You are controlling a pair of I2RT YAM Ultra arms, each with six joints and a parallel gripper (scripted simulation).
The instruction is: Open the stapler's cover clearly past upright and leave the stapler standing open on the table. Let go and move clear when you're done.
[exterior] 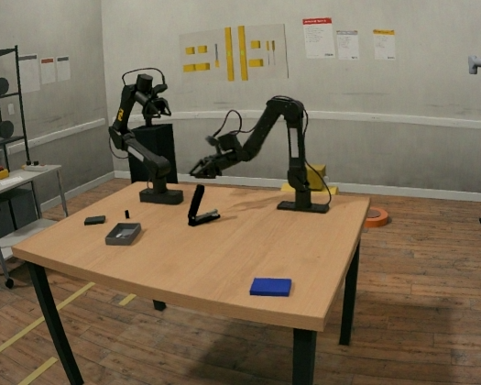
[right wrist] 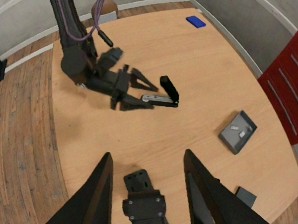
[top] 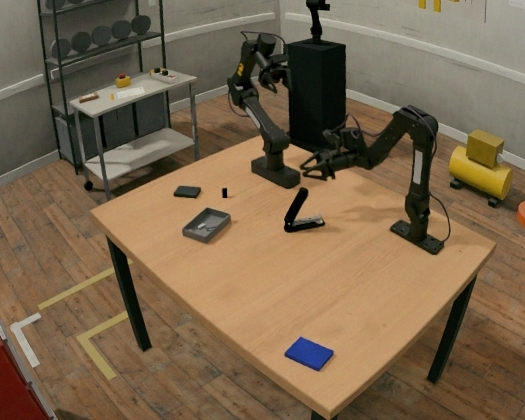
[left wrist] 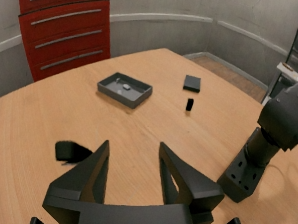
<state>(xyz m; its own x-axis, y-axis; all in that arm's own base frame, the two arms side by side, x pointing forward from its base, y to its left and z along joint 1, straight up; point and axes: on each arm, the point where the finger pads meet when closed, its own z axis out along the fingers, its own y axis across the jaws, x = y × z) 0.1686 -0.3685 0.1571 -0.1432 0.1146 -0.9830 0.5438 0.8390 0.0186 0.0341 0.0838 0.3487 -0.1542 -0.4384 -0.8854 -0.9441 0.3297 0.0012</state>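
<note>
The stapler cover is 8 cm ahead of my left hand, 4 cm to the left of it and 8 cm below it. The rest, counted from my left hand: grey tray: 27 cm ahead, 18 cm to the right, 15 cm below; stapler: 7 cm ahead, 4 cm to the left, 11 cm below; black piece: 10 cm ahead, 28 cm to the right, 15 cm below.
</note>
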